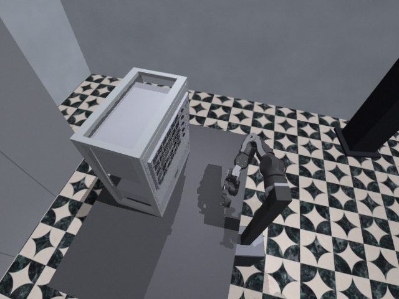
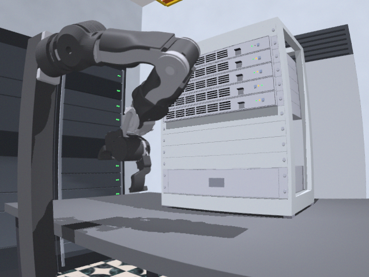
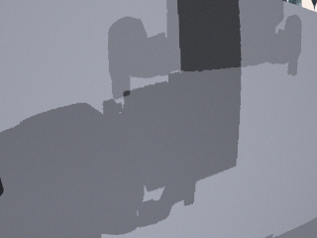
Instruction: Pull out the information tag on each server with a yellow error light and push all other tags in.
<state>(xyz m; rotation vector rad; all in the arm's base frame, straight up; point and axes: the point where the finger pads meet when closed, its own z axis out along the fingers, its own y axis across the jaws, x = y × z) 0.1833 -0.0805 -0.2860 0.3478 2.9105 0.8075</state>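
Right now my hand is 310 mm to the left of the grey-blue locate button, 260 mm below it and 240 mm short of it.
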